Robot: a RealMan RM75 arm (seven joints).
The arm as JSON. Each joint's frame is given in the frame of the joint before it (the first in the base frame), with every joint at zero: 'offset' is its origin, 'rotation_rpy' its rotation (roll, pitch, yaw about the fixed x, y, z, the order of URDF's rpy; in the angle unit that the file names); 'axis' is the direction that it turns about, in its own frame. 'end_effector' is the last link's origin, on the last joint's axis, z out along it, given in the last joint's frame.
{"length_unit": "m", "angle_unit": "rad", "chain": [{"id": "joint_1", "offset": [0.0, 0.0, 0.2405], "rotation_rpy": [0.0, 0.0, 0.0], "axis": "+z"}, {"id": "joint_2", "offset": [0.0, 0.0, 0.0], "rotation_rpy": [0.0, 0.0, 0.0], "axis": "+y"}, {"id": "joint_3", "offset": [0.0, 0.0, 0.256], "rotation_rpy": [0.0, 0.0, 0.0], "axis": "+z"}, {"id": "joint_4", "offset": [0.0, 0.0, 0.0], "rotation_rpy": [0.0, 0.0, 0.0], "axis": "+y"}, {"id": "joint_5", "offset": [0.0, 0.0, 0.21], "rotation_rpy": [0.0, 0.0, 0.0], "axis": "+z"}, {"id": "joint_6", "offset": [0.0, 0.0, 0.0], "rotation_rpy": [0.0, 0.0, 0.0], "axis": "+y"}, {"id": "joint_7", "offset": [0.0, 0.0, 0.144], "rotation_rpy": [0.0, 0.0, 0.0], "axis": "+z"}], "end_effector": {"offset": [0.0, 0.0, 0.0], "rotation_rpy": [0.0, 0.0, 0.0]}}
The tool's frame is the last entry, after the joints.
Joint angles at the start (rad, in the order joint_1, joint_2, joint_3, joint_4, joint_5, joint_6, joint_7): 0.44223 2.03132 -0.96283 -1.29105 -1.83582 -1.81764 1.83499
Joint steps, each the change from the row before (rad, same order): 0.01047 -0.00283 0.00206 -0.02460 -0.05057 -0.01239 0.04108; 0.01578 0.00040 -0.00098 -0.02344 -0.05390 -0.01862 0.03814; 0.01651 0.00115 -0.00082 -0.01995 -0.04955 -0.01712 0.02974; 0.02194 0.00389 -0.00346 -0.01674 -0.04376 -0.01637 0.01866; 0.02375 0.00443 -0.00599 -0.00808 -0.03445 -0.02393 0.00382; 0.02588 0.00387 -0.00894 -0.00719 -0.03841 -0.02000 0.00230; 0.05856 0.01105 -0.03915 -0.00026 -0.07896 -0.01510 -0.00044; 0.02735 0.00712 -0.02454 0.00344 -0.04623 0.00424 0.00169
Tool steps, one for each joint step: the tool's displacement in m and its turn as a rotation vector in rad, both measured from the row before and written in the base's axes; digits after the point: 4 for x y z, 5 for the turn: 0.0005 0.0010 0.0014 -0.01290 -0.05177 -0.02569; -0.0011 0.0007 -0.0001 -0.01914 -0.05360 -0.01885; -0.0014 0.0011 -0.0001 -0.01429 -0.04894 -0.01337; -0.0040 0.0017 -0.0012 -0.01388 -0.04274 0.00245; -0.0047 0.0005 -0.0025 -0.02483 -0.03476 0.01769; -0.0049 0.0013 -0.0026 -0.02179 -0.04008 0.01928; -0.0120 0.0052 -0.0102 -0.04013 -0.08446 0.04699; -0.0049 0.0034 -0.0063 -0.01149 -0.04791 0.01785
